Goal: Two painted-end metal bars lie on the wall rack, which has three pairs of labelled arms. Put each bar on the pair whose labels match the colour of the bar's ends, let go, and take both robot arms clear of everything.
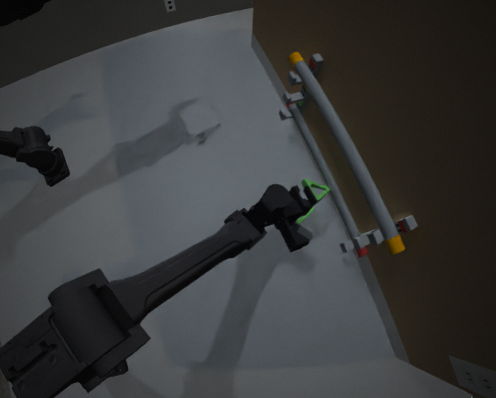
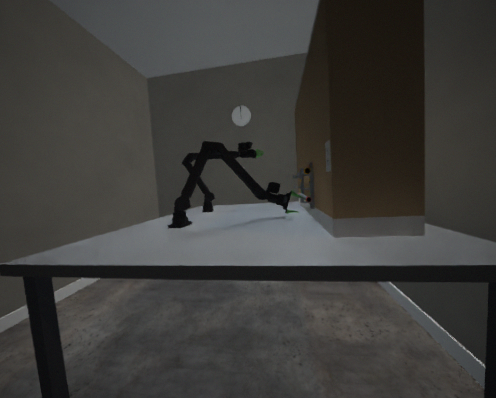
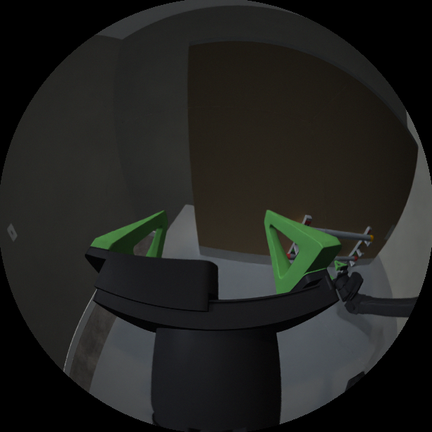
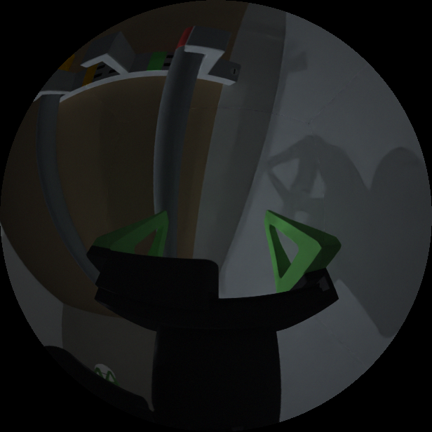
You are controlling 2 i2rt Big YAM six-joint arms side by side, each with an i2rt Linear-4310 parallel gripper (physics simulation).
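Frame: origin at the left arm's base, x ahead, y left, z up, level; metres.
Seen in the pictures: left gripper, between the fingertips: [image 2: 263, 153]; right gripper, between the fingertips: [image 1: 320, 198] [image 2: 300, 204]; left arm's base, origin of its link: [image 1: 55, 167] [image 2: 208, 211]; right arm's base, origin of its link: [image 2: 180, 225].
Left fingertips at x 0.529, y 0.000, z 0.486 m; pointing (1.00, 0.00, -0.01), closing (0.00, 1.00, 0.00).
Observation:
Pixels of each thing's top centre, then the offset from my left fingertips to it. "spot": a spot on its surface instead. Level surfaces: height alone.
- yellow-ended bar, centre of its top: [image 1: 346, 136] dx +0.164, dy -0.513, dz -0.204 m
- wall rack, a spot on its surface: [image 1: 409, 223] spot: dx +0.136, dy -0.724, dz -0.175 m
- red-ended bar, centre of its top: [image 1: 325, 167] dx +0.165, dy -0.518, dz -0.359 m
- pale baseboard, a spot on its surface: [image 2: 375, 227] spot: dx +0.209, dy -1.122, dz -0.453 m
- white table, height of its surface: dz -0.486 m
- outlet, centre of its top: [image 1: 474, 378] dx +0.080, dy -1.047, dz -0.191 m
The yellow-ended bar [image 1: 346, 142] [image 3: 345, 234] [image 4: 48, 145] lies across the top, red-labelled arms of the wall rack [image 1: 409, 223] [image 3: 307, 220]. The red-ended bar [image 1: 323, 167] [image 4: 172, 115] lies across the bottom pair, beside the green label [image 4: 157, 61]. The middle pair, with the orange label [image 4: 90, 76], carries no bar. My right gripper [image 1: 320, 201] [image 2: 296, 203] [image 4: 216, 215] is open and empty, low over the table and close in front of the red-ended bar's middle; contact cannot be told. My left gripper [image 2: 260, 153] [image 3: 215, 215] is open and empty, high and away from the rack.
The brown wall panel [image 1: 440, 150] [image 3: 250, 150] stands behind the rack, with a pale baseboard [image 2: 375, 227] along its foot. The white table [image 1: 150, 210] [image 2: 240, 247] lies under both arms. An outlet [image 1: 472, 377] is on the panel at the lower right.

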